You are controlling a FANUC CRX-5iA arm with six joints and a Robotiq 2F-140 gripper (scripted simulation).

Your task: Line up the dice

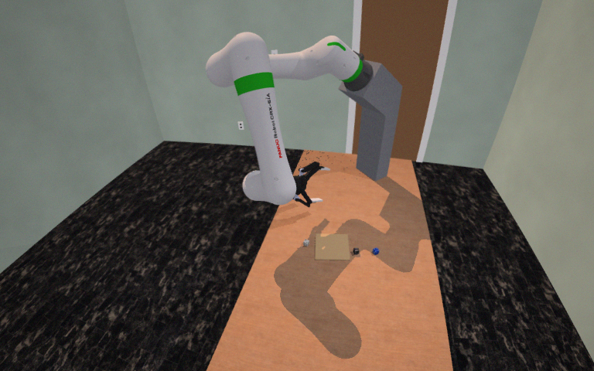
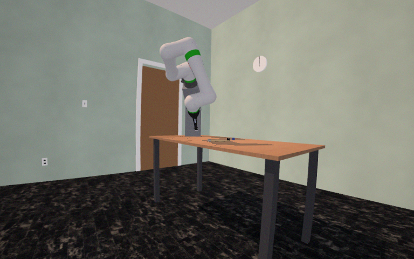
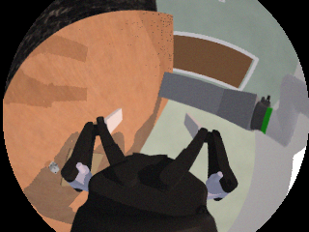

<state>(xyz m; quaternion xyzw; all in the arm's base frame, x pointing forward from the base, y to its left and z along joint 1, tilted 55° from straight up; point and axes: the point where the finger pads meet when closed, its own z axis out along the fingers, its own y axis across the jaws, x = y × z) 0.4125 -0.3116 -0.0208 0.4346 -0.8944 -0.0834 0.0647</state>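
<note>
My gripper is now 21 cm short of the white die, 10 cm to the left of it and 14 cm above it. The rest, counted from my hand: tan mat 24 cm ahead, 15 cm below; blue die 30 cm ahead, 17 cm to the left, 14 cm below; black die 28 cm ahead, 9 cm to the left, 14 cm below.
</note>
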